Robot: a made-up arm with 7 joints.
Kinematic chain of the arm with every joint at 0, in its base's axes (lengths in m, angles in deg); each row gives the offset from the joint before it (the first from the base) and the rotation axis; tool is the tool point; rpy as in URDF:
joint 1: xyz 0 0 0.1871 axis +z
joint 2: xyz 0 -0.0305 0.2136 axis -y
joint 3: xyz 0 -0.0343 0.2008 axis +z
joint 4: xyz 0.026 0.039 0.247 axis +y
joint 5: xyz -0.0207 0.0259 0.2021 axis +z
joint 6: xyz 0 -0.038 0.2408 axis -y
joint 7: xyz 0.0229 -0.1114 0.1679 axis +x
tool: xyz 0 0 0 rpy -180 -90 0
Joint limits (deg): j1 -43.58..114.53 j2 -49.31..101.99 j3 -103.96..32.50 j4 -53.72..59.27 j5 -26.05..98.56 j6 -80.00..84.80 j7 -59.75..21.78
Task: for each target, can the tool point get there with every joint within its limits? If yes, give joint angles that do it. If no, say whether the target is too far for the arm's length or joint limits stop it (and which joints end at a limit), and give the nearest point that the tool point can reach.
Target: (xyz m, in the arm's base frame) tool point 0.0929 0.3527 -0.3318
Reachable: no: joint limits stop it (at a limit: joint 1, joint 2, joint 4, joint 5) | nearest point -0.1962 0.4410 -0.1445 | short by 0.356 m
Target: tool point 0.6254 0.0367 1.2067
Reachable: yes | joints 22.51 -25.37 -16.22 36.14 -0.96 60.13 10.18
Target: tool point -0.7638 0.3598 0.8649
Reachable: yes | joints -20.79 58.06 -75.84 -37.30 21.10 -59.95 -44.83
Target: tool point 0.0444 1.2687 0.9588
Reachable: no: too far | nearest point 0.0338 0.9655 0.8634 | short by 0.318 m
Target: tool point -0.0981 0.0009 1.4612
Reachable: yes | joints -30.88 0.72 -13.41 -19.80 72.19 15.21 -43.82
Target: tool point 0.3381 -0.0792 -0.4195
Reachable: no: joint limits stop it (at a limit: joint 1, joint 2, joint 4, joint 5) | nearest point 0.3698 -0.3228 -0.2026 | short by 0.328 m
